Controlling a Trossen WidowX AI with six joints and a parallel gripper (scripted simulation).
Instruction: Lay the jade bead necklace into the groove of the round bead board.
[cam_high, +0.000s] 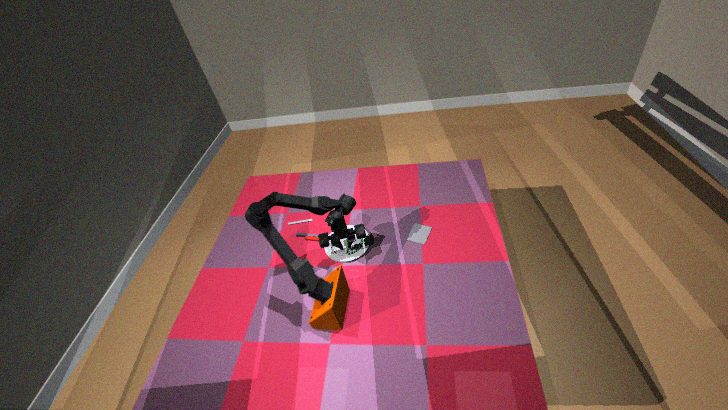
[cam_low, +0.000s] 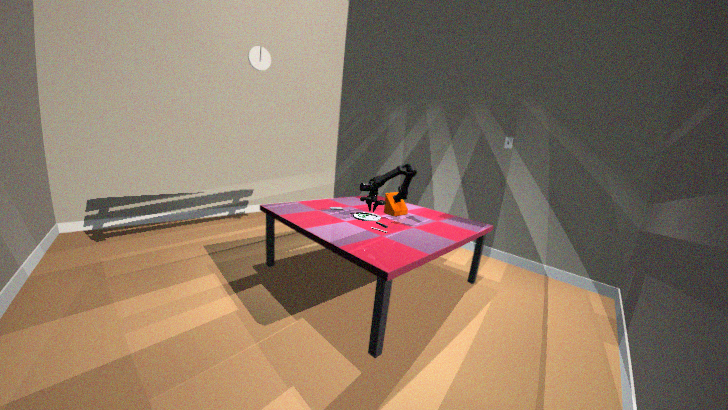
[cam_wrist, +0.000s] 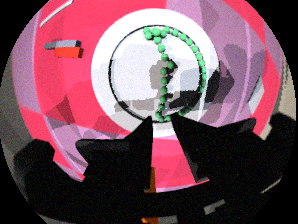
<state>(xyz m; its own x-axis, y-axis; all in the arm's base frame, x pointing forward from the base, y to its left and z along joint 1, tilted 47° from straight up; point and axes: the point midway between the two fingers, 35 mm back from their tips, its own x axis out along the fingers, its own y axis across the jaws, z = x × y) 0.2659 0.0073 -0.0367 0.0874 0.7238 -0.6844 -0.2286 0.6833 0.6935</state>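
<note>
My gripper tip is 5 cm short of the round white bead board, 1 cm to the right of it and 2 cm above it. Round my gripper tip: red-handled tool: 10 cm ahead, 18 cm to the left, 3 cm below; flat grey pad: 9 cm ahead, 30 cm to the right, 3 cm below; thin white rod: 20 cm ahead, 25 cm to the left, 3 cm below.
</note>
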